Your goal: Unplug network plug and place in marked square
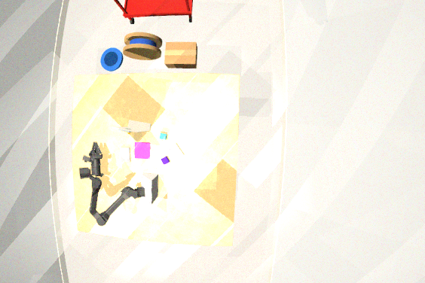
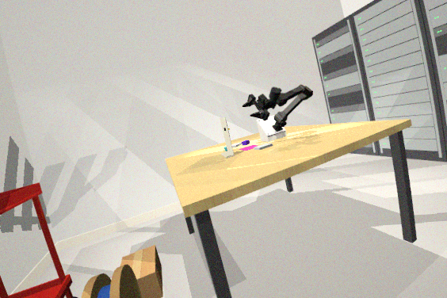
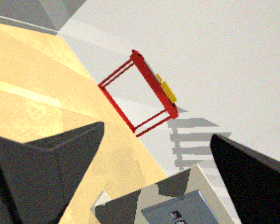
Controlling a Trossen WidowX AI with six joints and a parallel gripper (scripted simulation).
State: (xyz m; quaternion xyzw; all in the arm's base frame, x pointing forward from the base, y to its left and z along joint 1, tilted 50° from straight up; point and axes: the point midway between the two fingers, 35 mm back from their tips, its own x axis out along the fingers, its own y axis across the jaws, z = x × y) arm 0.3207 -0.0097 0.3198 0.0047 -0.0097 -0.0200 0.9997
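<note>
My gripper tip is now 20 cm to the left of the network plug, 9 cm above it and 6 cm short of it. Also, from my gripper tip: magenta marked square (26 cm below, 22 cm to the right, 9 cm behind); then upright panel (20 cm to the right, 15 cm below, 8 cm ahead); then cyan block (39 cm to the right, 24 cm below, 1 cm ahead).
</note>
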